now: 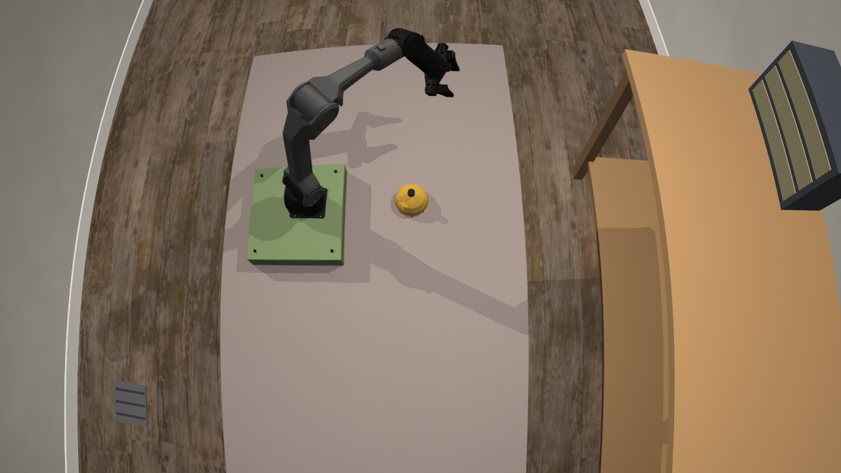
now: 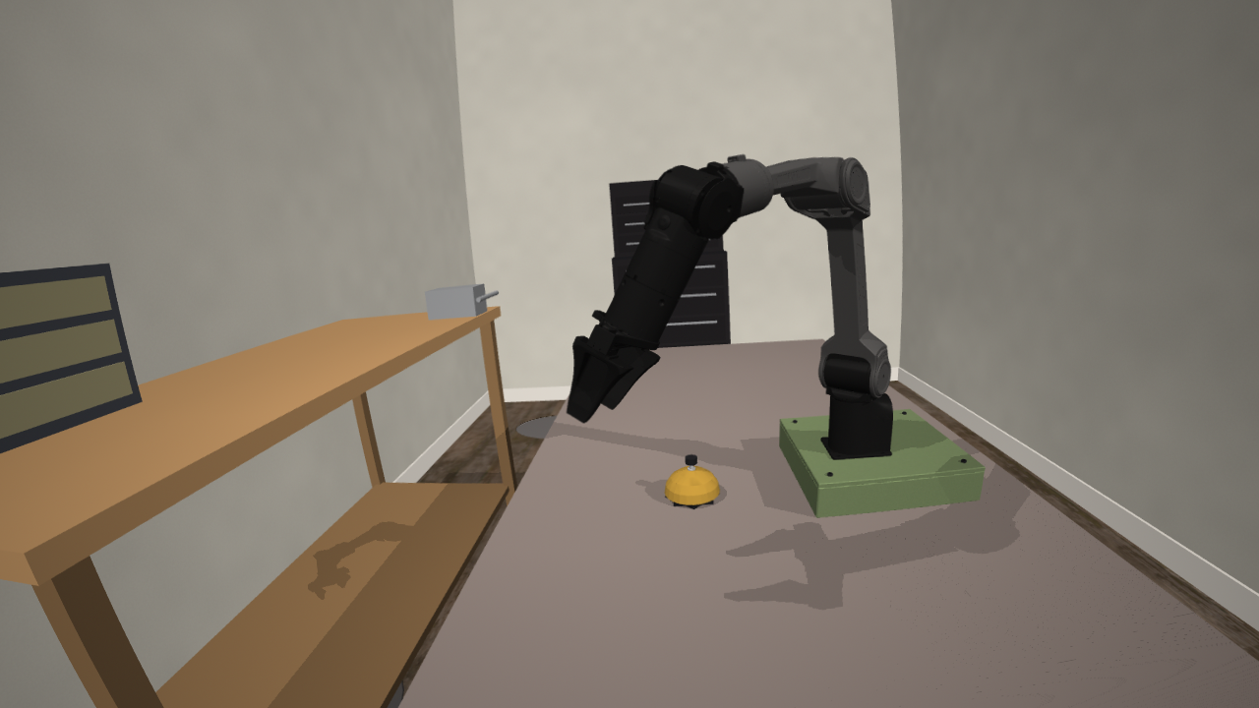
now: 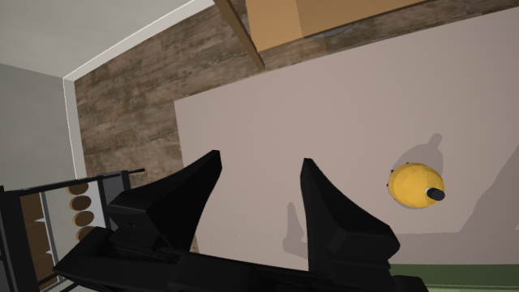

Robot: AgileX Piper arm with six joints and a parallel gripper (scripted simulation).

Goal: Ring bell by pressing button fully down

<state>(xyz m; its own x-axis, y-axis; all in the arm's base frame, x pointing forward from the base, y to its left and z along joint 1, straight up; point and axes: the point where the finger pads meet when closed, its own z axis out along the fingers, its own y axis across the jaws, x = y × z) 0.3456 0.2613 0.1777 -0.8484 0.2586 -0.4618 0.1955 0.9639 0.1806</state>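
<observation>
Now: hand 9 cm past the black button, 23 cm to the left of it and 18 cm above it. Round my hand: yellow dome bell: 9 cm behind, 23 cm to the right, 19 cm below.
</observation>
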